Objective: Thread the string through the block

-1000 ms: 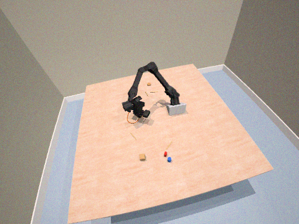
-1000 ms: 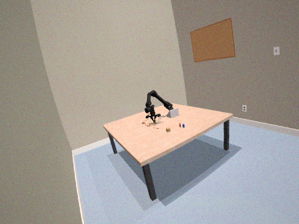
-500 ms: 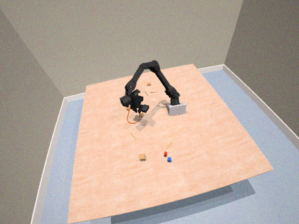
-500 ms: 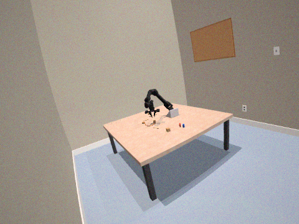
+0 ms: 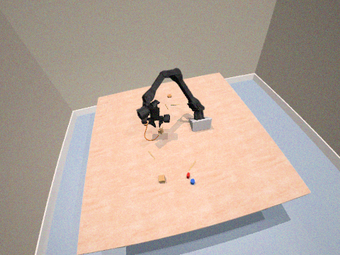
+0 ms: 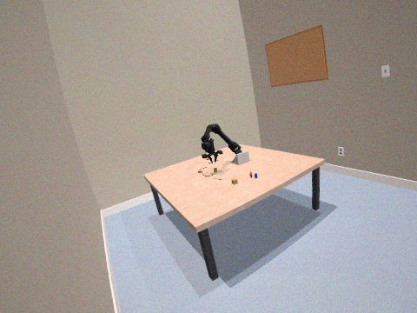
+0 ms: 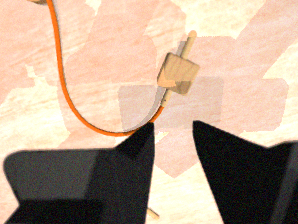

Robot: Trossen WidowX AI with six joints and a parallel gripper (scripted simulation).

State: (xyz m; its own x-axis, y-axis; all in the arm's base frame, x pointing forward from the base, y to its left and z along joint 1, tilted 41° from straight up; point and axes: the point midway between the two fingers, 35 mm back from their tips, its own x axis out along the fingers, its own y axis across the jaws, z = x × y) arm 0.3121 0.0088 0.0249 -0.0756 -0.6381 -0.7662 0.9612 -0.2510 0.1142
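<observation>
Now: the thin wooden stick 70 mm below my gripper tip, 10 mm to the right of it and 10 mm behind it. Also, from my gripper tip: red object (370 mm to the left, 100 mm behind, 70 mm below); blue object (410 mm to the left, 110 mm behind, 70 mm below).
</observation>
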